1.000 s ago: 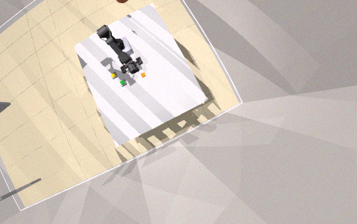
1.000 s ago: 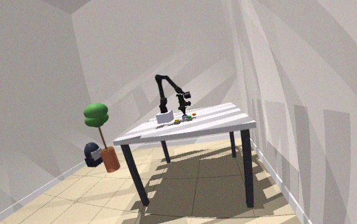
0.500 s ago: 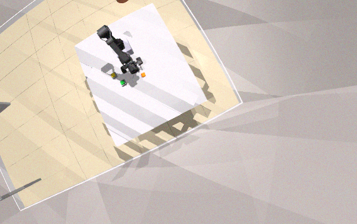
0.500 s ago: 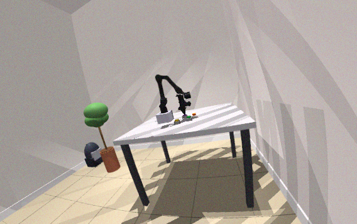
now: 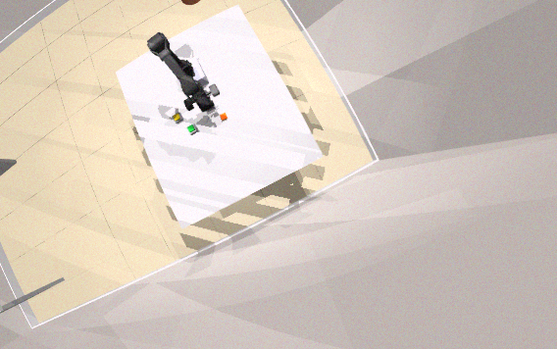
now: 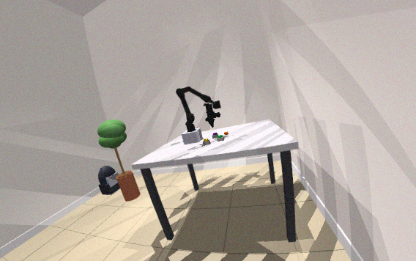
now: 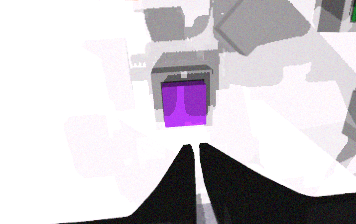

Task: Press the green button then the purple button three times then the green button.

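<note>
My gripper tip is now 60 mm above the purple button and 10 mm short of it. Round my gripper tip: green button (140 mm to the right, 90 mm ahead, 60 mm below); orange block (90 mm ahead, 80 mm below, 60 mm to the left); grey block (80 mm below, 70 mm ahead, 40 mm to the right).
</note>
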